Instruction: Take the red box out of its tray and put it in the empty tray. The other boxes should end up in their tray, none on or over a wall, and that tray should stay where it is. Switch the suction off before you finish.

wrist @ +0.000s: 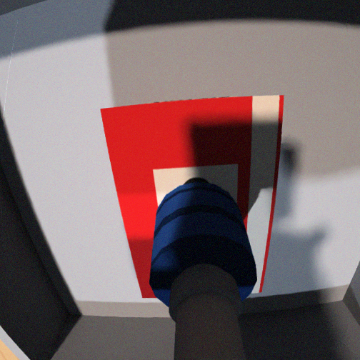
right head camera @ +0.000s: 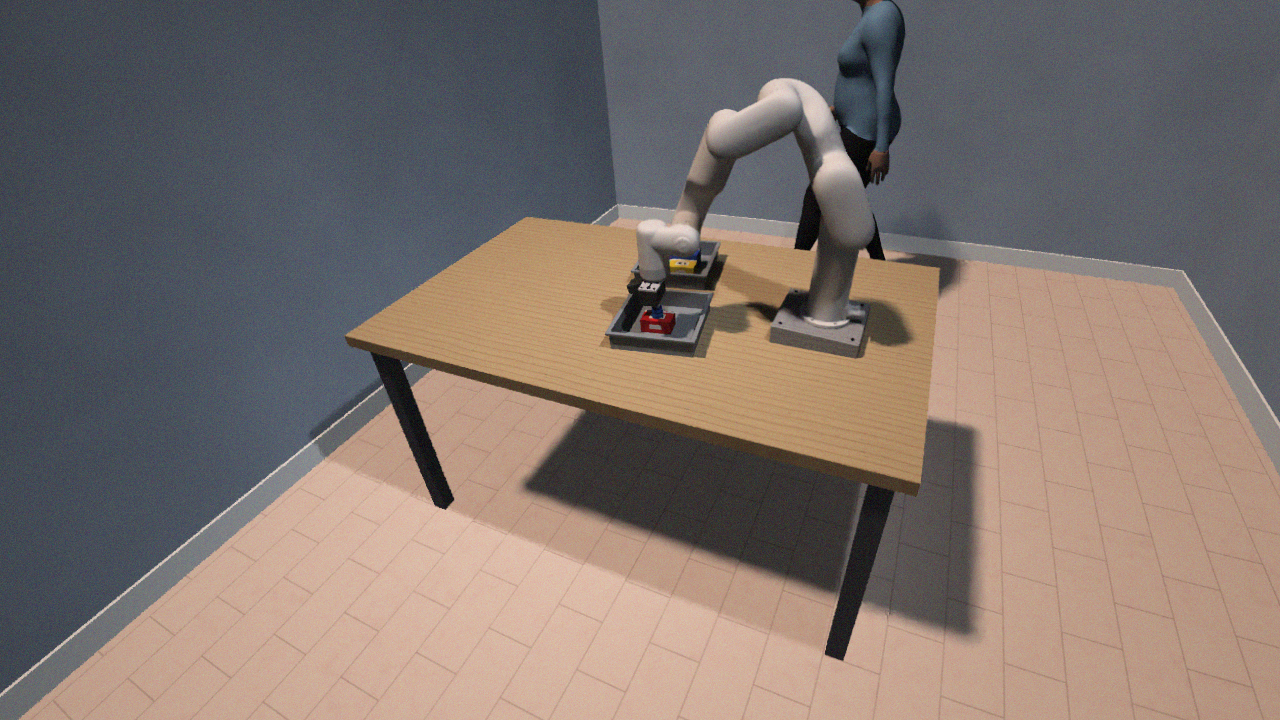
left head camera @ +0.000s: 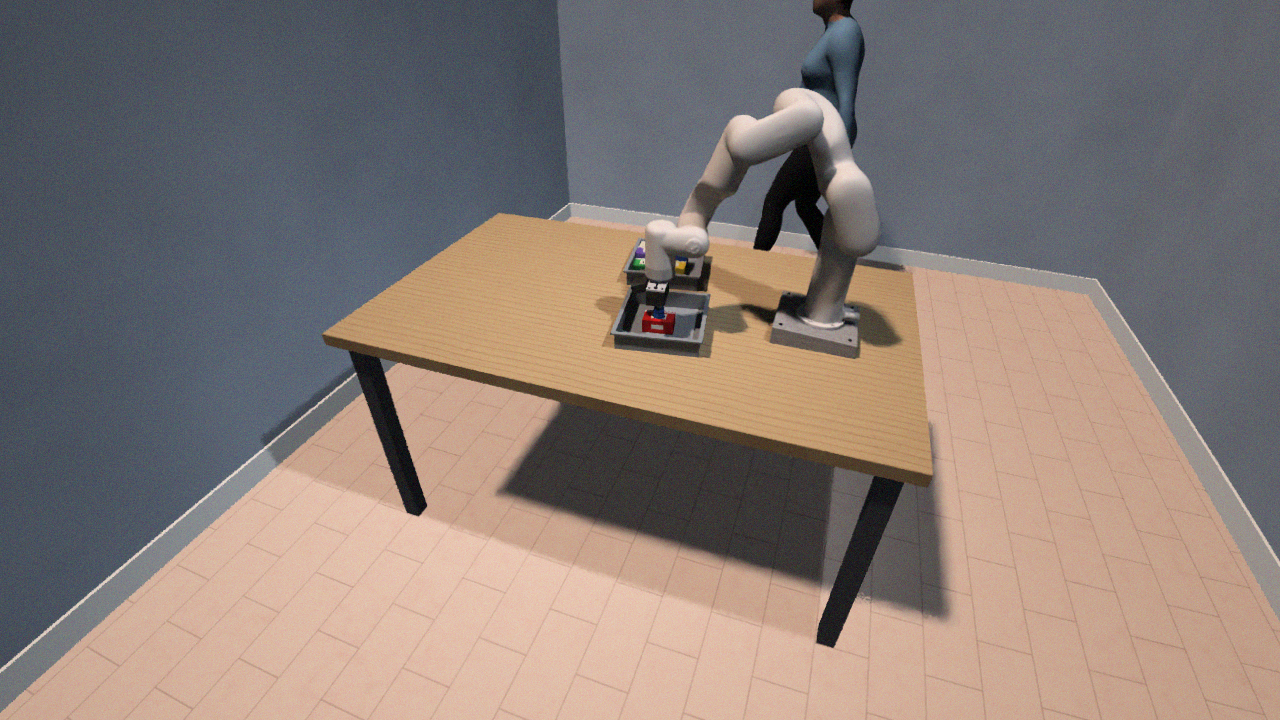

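Seen in the pictures: hand at its tool point: (right head camera: 657, 319) (left head camera: 658, 319); arm's base at its link origin: (right head camera: 824, 315) (left head camera: 819, 317).
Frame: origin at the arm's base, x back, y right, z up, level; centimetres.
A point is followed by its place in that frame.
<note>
The red box (left head camera: 669, 325) @(x -38.1, y -10.8, z -1.1 cm) (right head camera: 669, 325) @(x -37.5, y -10.7, z -1.1 cm) (wrist: 145, 140) has a pale label and a pale stripe. It is inside the grey near tray (left head camera: 662, 344) @(x -38.4, y -19.3, z -1.4 cm) (right head camera: 653, 343) @(x -39.1, y -19.4, z -1.2 cm) (wrist: 55, 175), level and apart from the walls, at or just above its floor; the gap below is too small to tell. My blue suction cup (left head camera: 658, 314) (right head camera: 657, 312) (wrist: 198, 184) is on the box's top face and holds it. The far tray (left head camera: 691, 279) @(x -35.8, y 14.5, z -0.4 cm) (right head camera: 694, 278) @(x -37.0, y 14.4, z -0.5 cm) holds the other boxes, among them a yellow one (left head camera: 680, 266) @(x -40.3, y 22.2, z -0.4 cm) (right head camera: 684, 265) @(x -41.9, y 22.0, z -0.5 cm) and a green one (left head camera: 639, 264) @(x -52.8, y 21.2, z -0.6 cm). My wrist hides part of that tray.
The wooden table (left head camera: 501, 304) @(x -87.2, y -5.1, z -4.2 cm) (right head camera: 501, 304) @(x -90.7, y -4.7, z -4.2 cm) carries both trays, which stand one behind the other. My arm's base (left head camera: 814, 338) @(x -1.7, y -10.0, z -0.4 cm) (right head camera: 819, 336) @(x -0.6, y -10.0, z 0.0 cm) is to their right. A person (left head camera: 836, 62) (right head camera: 872, 80) is behind the table.
</note>
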